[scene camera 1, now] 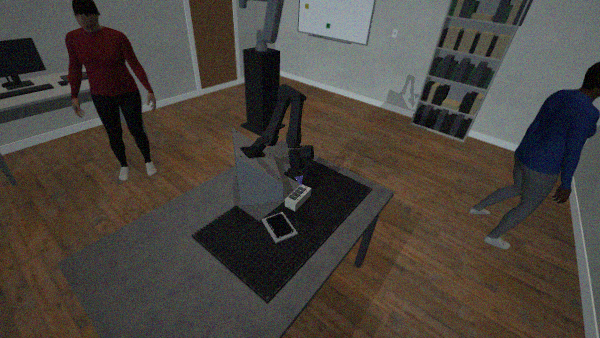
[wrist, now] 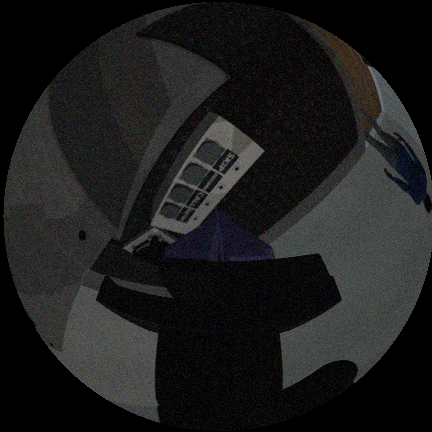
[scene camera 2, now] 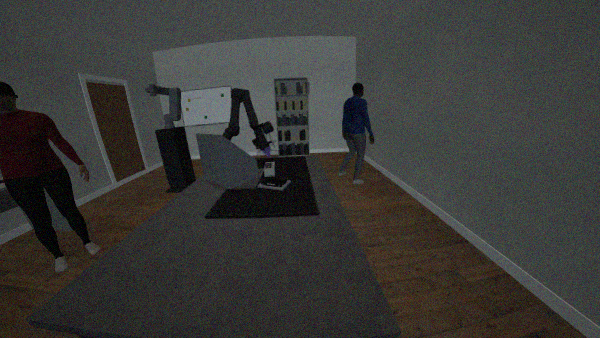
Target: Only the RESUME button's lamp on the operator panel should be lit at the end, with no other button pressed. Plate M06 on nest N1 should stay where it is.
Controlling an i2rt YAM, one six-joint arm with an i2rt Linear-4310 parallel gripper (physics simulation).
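Where they show: gripper, fingertip midpoint: (scene camera 1: 301, 185) (wrist: 218, 216) (scene camera 2: 269, 157); arm's base, origin of the base link: (scene camera 1: 253, 152) (scene camera 2: 223, 144).
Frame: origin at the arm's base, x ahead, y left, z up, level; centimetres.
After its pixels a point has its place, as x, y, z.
The operator panel (scene camera 1: 297, 201) @[31.3, 1.5, -17.7] (scene camera 2: 269, 169) @[28.8, -1.2, -18.0] (wrist: 224, 131) @[25.5, 13.9, -17.7] is a white box on the black mat. In the wrist view it has a row of grey square buttons, with a small lamp dot beside each label. The SKIP button (wrist: 210, 150) @[25.7, 11.5, -17.4] is at the far end; the other labels are hard to read. The lamp dots look dark. My gripper (scene camera 1: 299, 179) @[28.2, 8.1, -12.4] (scene camera 2: 267, 150) @[28.2, 8.1, -12.4] (wrist: 218, 216) @[28.2, 8.1, -12.4] is shut and empty, its purple fingertips above and close to the panel, apart from it in scene camera 2. A black plate (scene camera 1: 279, 225) @[33.8, -15.6, -20.5] lies in a light frame beside the panel; its marking is unreadable.
A grey angled board (scene camera 1: 257, 177) @[12.4, -9.0, -5.5] (scene camera 2: 225, 160) @[6.8, -16.3, -6.3] stands on the table beside the panel and the arm. The black mat (scene camera 1: 265, 280) @[48.0, -40.3, -22.9] (scene camera 2: 260, 207) @[29.0, -40.0, -22.9] lies under the panel and frame. A person in red (scene camera 1: 102, 60) and a person in blue (scene camera 1: 555, 135) stand away from the table.
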